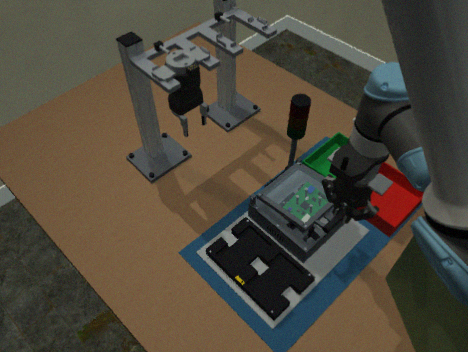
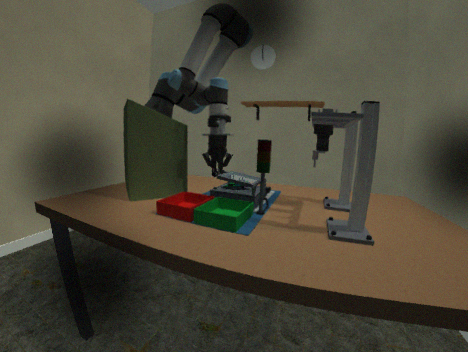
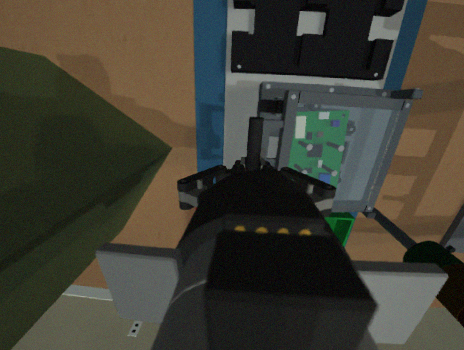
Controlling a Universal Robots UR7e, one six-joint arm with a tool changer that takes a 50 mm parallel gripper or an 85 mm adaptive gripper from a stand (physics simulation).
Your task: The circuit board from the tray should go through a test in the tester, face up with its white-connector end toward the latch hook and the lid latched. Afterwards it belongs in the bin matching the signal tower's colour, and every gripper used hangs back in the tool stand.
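Places are measured from the arm's base along level axes (x left, y back, z up), in centimetres.
Pixels of known places: hand, its tool point: (image 2: 217, 131); arm's base, origin of its link: (image 2: 155, 117).
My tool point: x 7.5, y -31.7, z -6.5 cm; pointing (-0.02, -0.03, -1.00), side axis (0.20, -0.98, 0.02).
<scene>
Ahead of a thing's pixels: the offset from my tool point to its middle. "spot": to the spot under its first point.
The grey tester @[spot: dx +11.2, dy -7.9, dz -25.6 cm] (image 1: 277, 234) (image 3: 300, 89) has its clear lid @[dx +2.3, dy -8.6, dz -19.3 cm] (image 3: 288, 125) (image 2: 235, 176) tilted partly open. The green circuit board (image 1: 306, 202) (image 3: 325, 142) lies inside, face up, its white connector toward the gripper side. My adaptive gripper (image 1: 342, 215) (image 2: 216, 173) (image 3: 254, 162) points down at the lid's free edge, fingertips drawn together on a dark handle bar @[spot: dx +3.5, dy +0.2, dz -16.8 cm] (image 3: 255, 137); its fingertips are partly hidden. The black tray (image 1: 230, 255) (image 3: 270, 55) holds no board. The signal tower @[spot: dx -3.9, dy -21.6, dz -6.6 cm] (image 1: 299, 117) (image 2: 264, 156) shows dim red and green segments; which is lit is unclear.
A green bin (image 1: 320, 155) (image 2: 225, 220) and red bin (image 1: 397, 212) (image 2: 177, 206) stand beside the tester. The tool stand (image 1: 140, 100) (image 2: 364, 175) holds the parallel gripper (image 1: 186, 95) (image 2: 323, 137). A green panel (image 2: 150, 155) (image 3: 70, 165) stands near the arm.
</scene>
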